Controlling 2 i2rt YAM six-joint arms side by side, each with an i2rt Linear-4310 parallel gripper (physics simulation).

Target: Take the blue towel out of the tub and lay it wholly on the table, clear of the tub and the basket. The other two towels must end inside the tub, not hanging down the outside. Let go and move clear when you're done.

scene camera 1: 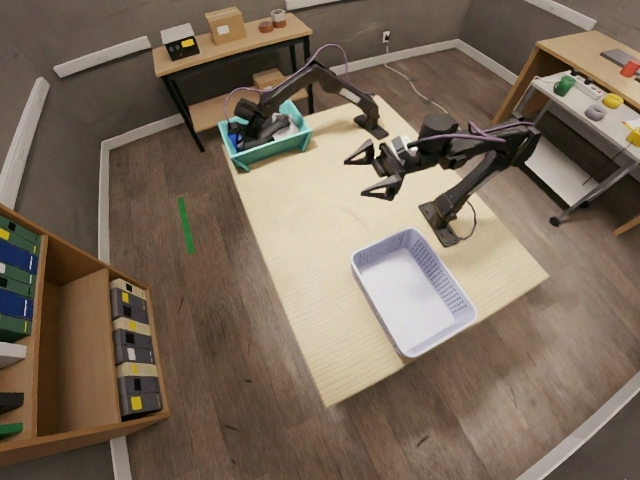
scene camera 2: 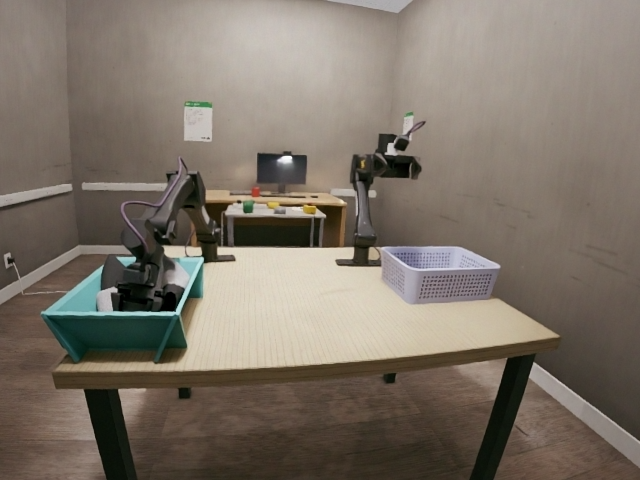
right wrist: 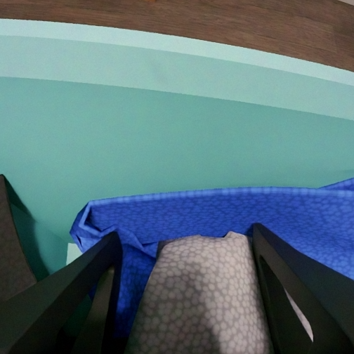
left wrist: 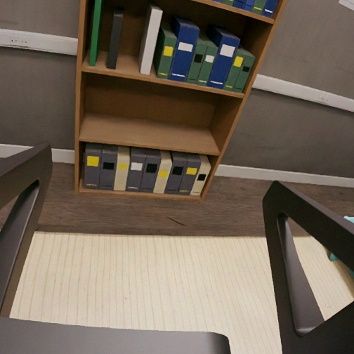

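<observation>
The teal tub (scene camera 1: 273, 149) (scene camera 2: 129, 333) (right wrist: 175, 135) stands at a table corner. The blue towel (scene camera 1: 233, 140) (right wrist: 215, 212) lies in it, along the far wall in the right wrist view, partly under a light grey towel (right wrist: 200, 290) (scene camera 1: 285, 129) (scene camera 2: 176, 276). A dark grey towel (right wrist: 12, 250) (scene camera 2: 111, 271) is also in the tub; much of it is hidden. My right gripper (right wrist: 185, 237) (scene camera 1: 241, 138) (scene camera 2: 140, 297) is down in the tub, part open, its fingers astride the light grey towel near the blue one. My left gripper (scene camera 1: 355, 178) (left wrist: 167, 174) is open and empty above the table.
The lavender basket (scene camera 1: 408, 294) (scene camera 2: 454, 284) stands empty on the table (scene camera 1: 315, 304) (scene camera 2: 310, 330), at the end away from the tub. A bookshelf (scene camera 1: 136, 434) (left wrist: 150, 135) stands beyond the table. The tub's walls surround my right gripper.
</observation>
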